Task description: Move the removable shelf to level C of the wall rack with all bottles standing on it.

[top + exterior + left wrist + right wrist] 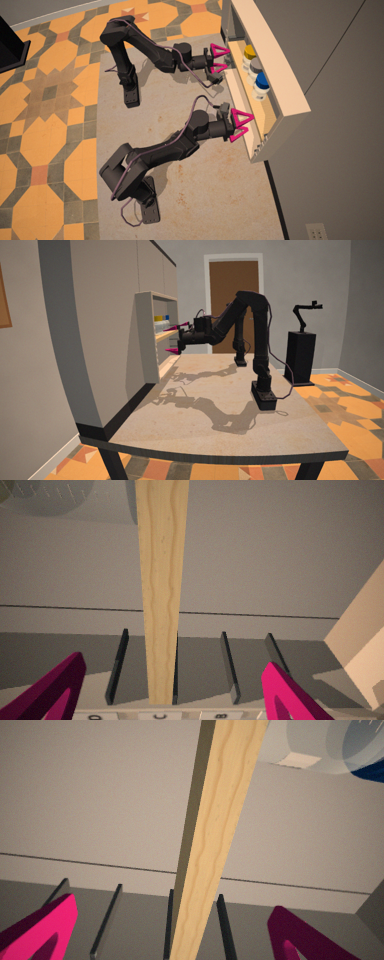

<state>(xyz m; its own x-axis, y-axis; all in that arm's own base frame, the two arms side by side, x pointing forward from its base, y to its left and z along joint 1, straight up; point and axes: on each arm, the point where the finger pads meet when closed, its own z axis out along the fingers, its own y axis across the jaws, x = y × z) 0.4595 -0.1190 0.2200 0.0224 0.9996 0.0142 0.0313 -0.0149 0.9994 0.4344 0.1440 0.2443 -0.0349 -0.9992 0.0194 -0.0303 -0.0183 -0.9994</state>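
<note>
Right now my right hand is 90 mm to the right of the blue-capped bottle, 70 mm below it and 70 mm short of it. The rest, counted from my right hand: grey-capped bottle (150 mm to the left, 70 mm ahead, 70 mm above); then wooden shelf (150 mm to the left, 70 mm ahead, 10 mm above); then wall rack (150 mm to the left, 70 mm ahead, 20 mm above).
The yellow-capped bottle lies 60 mm ahead of my left hand, 80 mm to the right of it and 70 mm above it. Round my left hand: grey-capped bottle: 60 mm ahead, 150 mm to the right, 70 mm above; wooden shelf: 50 mm ahead, 160 mm to the right, 10 mm above; wall rack: 50 mm ahead, 160 mm to the right, 20 mm above.
</note>
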